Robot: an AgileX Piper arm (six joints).
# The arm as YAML. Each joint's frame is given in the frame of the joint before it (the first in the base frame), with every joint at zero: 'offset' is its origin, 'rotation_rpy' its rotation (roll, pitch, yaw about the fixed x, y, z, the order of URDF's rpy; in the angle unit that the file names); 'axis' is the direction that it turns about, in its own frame. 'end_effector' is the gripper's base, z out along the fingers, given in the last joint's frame.
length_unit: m
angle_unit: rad
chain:
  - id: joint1
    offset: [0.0, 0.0, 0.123]
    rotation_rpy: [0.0, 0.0, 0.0]
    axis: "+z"
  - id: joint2
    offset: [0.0, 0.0, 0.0]
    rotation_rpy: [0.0, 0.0, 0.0]
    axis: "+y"
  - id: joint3
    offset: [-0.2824, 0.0, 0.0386]
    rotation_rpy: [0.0, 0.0, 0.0]
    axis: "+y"
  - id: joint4
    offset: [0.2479, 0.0, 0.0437]
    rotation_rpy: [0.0, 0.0, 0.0]
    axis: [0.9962, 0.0, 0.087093]
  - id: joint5
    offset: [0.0, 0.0, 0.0]
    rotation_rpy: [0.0, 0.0, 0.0]
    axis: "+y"
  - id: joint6
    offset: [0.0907, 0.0, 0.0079]
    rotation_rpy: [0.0, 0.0, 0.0]
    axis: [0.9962, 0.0, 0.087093]
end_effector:
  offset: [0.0, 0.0, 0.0]
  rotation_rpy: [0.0, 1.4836, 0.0]
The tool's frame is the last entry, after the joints.
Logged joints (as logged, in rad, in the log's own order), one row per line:
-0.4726, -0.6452, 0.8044, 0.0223, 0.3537, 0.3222
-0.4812, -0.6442, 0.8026, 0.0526, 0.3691, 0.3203
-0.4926, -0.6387, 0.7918, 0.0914, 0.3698, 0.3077
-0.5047, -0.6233, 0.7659, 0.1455, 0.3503, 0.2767
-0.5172, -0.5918, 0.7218, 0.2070, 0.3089, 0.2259
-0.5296, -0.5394, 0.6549, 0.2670, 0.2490, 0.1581
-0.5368, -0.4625, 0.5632, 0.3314, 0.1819, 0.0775
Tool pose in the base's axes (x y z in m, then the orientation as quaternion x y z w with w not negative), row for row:
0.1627, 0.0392, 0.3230, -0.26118, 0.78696, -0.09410, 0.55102
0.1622, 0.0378, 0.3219, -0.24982, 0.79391, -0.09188, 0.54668
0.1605, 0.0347, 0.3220, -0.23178, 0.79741, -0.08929, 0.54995
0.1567, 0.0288, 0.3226, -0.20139, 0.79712, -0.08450, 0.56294
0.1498, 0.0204, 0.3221, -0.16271, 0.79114, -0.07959, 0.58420
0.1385, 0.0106, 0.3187, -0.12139, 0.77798, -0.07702, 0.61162
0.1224, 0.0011, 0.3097, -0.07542, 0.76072, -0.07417, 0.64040
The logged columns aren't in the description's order. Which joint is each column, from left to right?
Columns, left to right: joint4, joint3, joint2, joint6, joint5, joint1.
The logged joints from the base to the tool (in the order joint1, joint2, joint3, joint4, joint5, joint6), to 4 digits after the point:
0.3222, 0.8044, -0.6452, -0.4726, 0.3537, 0.0223
0.3203, 0.8026, -0.6442, -0.4812, 0.3691, 0.0526
0.3077, 0.7918, -0.6387, -0.4926, 0.3698, 0.0914
0.2767, 0.7659, -0.6233, -0.5047, 0.3503, 0.1455
0.2259, 0.7218, -0.5918, -0.5172, 0.3089, 0.2070
0.1581, 0.6549, -0.5394, -0.5296, 0.2490, 0.2670
0.0775, 0.5632, -0.4625, -0.5368, 0.1819, 0.3314

